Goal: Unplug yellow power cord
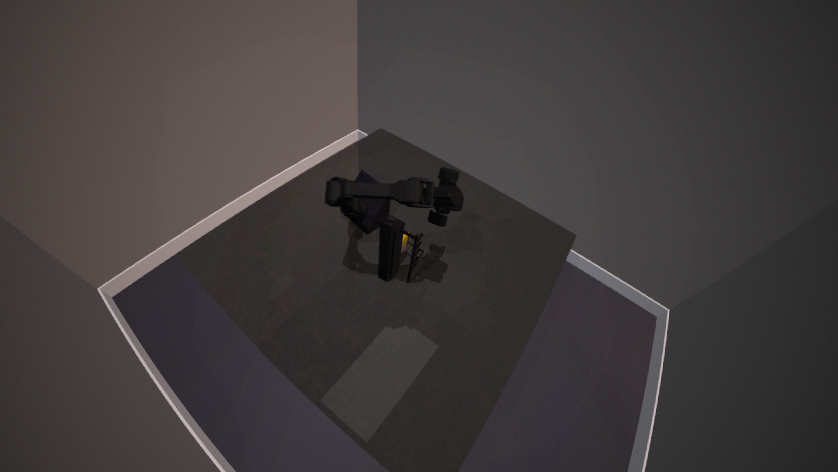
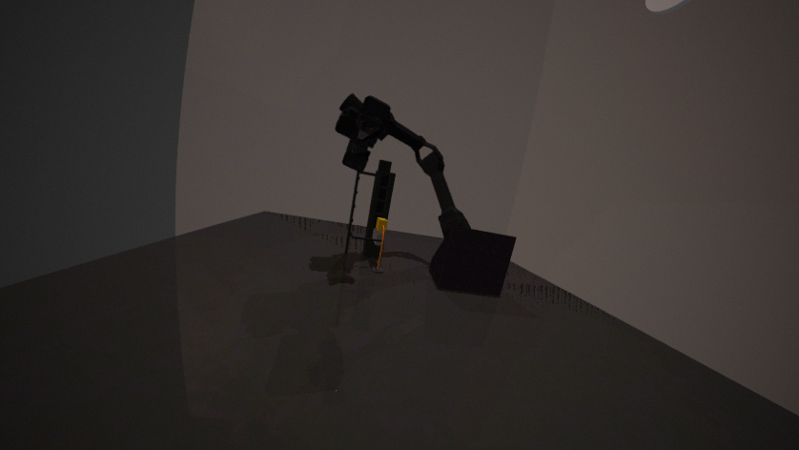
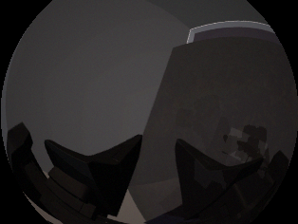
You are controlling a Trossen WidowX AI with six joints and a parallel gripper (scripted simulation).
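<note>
The thin ladder-like rack is 21 cm to the right of my gripper tip, 17 cm below it and 3 cm behind it.
</note>
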